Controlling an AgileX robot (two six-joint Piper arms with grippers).
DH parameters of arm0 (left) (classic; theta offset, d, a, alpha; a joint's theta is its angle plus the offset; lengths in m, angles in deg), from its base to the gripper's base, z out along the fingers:
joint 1: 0 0.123 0 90
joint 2: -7.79 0 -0.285 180
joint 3: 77.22 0 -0.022 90
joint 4: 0 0.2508 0 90
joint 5: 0 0 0.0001 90
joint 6: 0 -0.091 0 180
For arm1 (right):
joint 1: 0 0.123 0 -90
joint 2: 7.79 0 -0.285 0
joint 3: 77.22 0 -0.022 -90
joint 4: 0 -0.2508 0 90
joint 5: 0 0 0.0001 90
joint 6: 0 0.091 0 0
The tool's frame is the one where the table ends.
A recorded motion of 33 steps. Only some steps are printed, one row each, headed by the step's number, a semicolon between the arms.
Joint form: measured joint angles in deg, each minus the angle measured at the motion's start. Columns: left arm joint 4, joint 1, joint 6, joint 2, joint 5, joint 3; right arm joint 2, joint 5, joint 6, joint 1, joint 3, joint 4.
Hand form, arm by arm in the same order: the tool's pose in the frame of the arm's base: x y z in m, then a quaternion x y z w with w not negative. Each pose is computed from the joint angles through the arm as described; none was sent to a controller.
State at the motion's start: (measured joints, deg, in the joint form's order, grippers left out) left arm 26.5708 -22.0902 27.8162 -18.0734 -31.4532 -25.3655; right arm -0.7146 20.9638 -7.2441 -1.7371 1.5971 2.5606
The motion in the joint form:
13: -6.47 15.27 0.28 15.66 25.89 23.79; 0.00 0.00 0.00 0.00 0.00 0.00
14: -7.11 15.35 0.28 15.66 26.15 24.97; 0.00 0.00 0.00 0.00 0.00 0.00
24: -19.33 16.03 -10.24 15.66 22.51 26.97; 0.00 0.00 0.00 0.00 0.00 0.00
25: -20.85 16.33 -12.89 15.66 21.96 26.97; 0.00 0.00 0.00 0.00 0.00 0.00
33: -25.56 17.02 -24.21 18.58 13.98 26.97; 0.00 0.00 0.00 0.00 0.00 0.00
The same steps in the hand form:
13: 0.0589 -0.0040 0.2118 -0.01953 0.71343 -0.07903 0.69598; 0.0527 -0.0031 0.1716 -0.05055 0.80141 -0.06543 0.59238
14: 0.0596 -0.0042 0.2051 -0.02307 0.71914 -0.08238 0.68958; 0.0527 -0.0031 0.1716 -0.05055 0.80141 -0.06543 0.59238
24: 0.0599 -0.0045 0.1871 -0.03513 0.75331 -0.08682 0.65096; 0.0527 -0.0031 0.1716 -0.05055 0.80141 -0.06543 0.59238
25: 0.0597 -0.0045 0.1862 -0.02865 0.75687 -0.07929 0.64810; 0.0527 -0.0031 0.1716 -0.05055 0.80141 -0.06543 0.59238
33: 0.0543 -0.0043 0.1766 0.01501 0.78560 -0.03952 0.61729; 0.0527 -0.0031 0.1716 -0.05055 0.80141 -0.06543 0.59238

